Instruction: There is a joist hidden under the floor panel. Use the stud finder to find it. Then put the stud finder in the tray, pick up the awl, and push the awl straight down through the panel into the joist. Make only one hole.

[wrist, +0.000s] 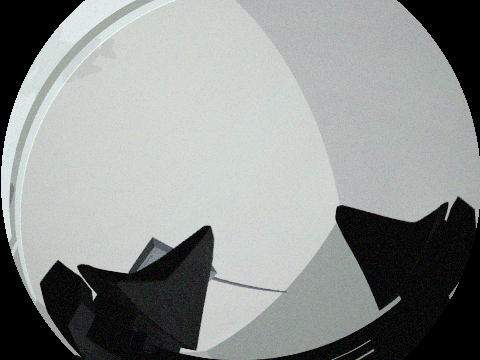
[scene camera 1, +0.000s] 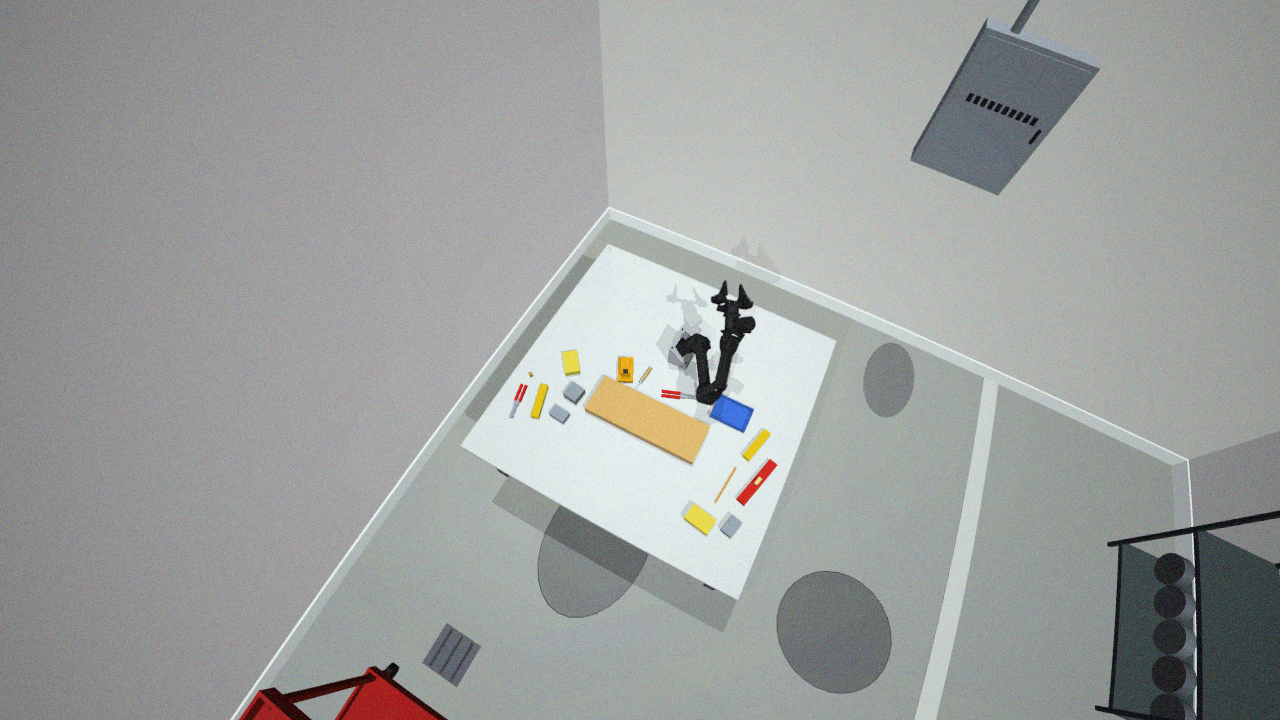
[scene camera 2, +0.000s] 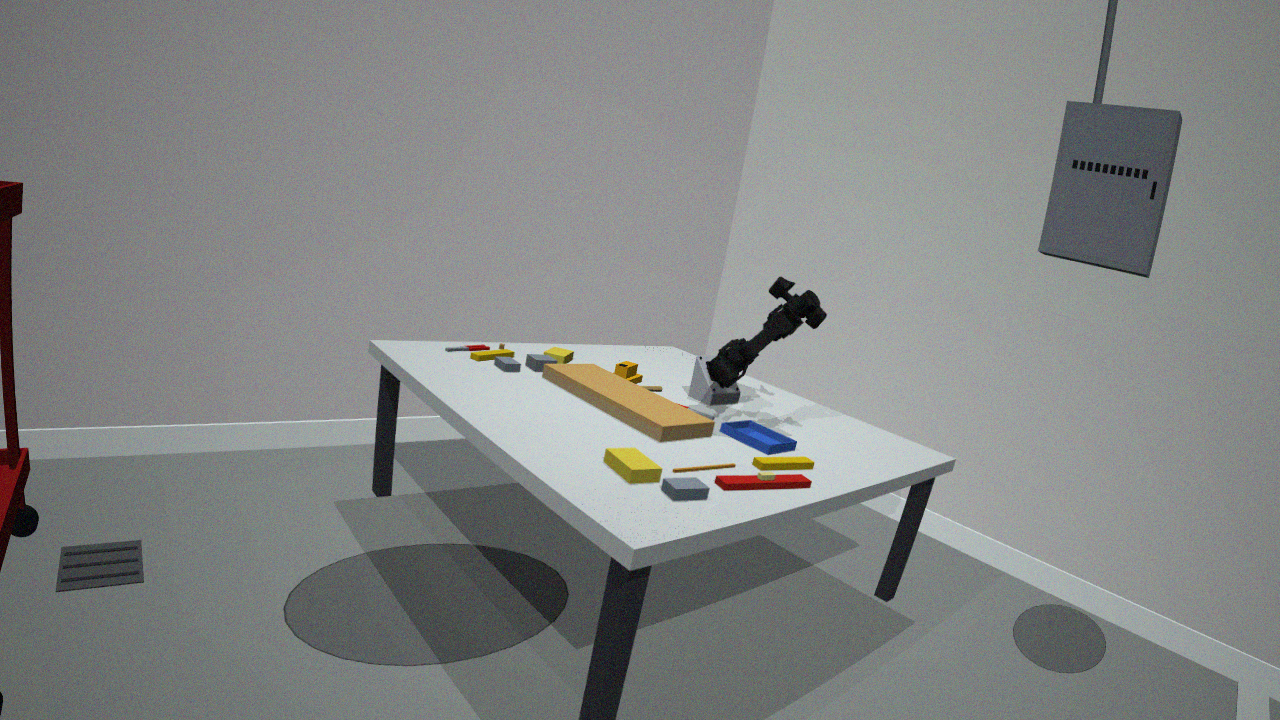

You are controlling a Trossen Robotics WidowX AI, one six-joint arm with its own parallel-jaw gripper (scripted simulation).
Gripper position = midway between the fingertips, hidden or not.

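Note:
My gripper (scene camera 1: 732,282) (wrist: 278,223) (scene camera 2: 804,292) is open and holds nothing. I can see a blue tray (scene camera 2: 754,435) (scene camera 1: 729,412), and a red level (scene camera 2: 764,480) is here as well, although in the wrist view the red level is out of frame. I also see a yellow block (scene camera 2: 629,463) and a yellow bar (scene camera 2: 762,463).

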